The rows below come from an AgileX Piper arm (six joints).
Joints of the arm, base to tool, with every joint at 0 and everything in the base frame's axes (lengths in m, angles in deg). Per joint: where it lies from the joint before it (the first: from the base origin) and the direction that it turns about. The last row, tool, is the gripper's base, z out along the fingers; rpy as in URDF.
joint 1: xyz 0 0 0.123 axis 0 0 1
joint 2: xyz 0 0 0 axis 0 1 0
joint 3: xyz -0.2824 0 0.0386 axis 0 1 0
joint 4: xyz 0.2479 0 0.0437 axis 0.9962 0 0.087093
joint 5: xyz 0 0 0 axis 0 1 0
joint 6: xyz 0.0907 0 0.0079 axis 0.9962 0 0.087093
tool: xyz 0 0 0 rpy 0 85.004 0
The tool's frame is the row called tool.
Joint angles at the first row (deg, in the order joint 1, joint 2, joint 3, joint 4, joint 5, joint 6):
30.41 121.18 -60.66 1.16 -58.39 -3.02
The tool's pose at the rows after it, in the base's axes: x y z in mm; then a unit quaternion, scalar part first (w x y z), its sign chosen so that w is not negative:
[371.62 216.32 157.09 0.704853 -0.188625 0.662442 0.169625]
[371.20 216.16 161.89 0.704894 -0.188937 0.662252 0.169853]
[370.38 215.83 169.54 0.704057 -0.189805 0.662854 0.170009]
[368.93 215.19 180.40 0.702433 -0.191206 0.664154 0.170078]
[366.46 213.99 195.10 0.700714 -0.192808 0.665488 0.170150]
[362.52 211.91 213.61 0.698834 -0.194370 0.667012 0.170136]
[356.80 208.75 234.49 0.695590 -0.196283 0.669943 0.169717]
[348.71 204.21 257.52 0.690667 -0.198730 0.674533 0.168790]
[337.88 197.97 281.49 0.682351 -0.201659 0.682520 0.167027]
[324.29 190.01 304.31 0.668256 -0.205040 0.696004 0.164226]
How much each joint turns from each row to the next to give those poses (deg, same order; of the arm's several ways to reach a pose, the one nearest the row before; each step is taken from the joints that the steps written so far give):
0.00 -0.36 0.00 0.00 0.29 -0.01
0.00 -0.81 0.00 -0.04 0.79 0.00
0.00 -1.33 0.00 -0.08 1.46 0.00
0.00 -1.92 0.00 -0.12 2.18 0.00
0.00 -2.59 0.00 -0.14 2.86 0.00
0.00 -3.28 0.00 -0.12 3.59 0.00
0.00 -3.82 0.00 -0.12 4.36 0.00
0.00 -4.39 0.00 -0.11 5.20 0.00
0.00 -4.88 0.00 -0.05 6.26 0.00
0.00 -5.17 0.00 0.09 7.46 0.00

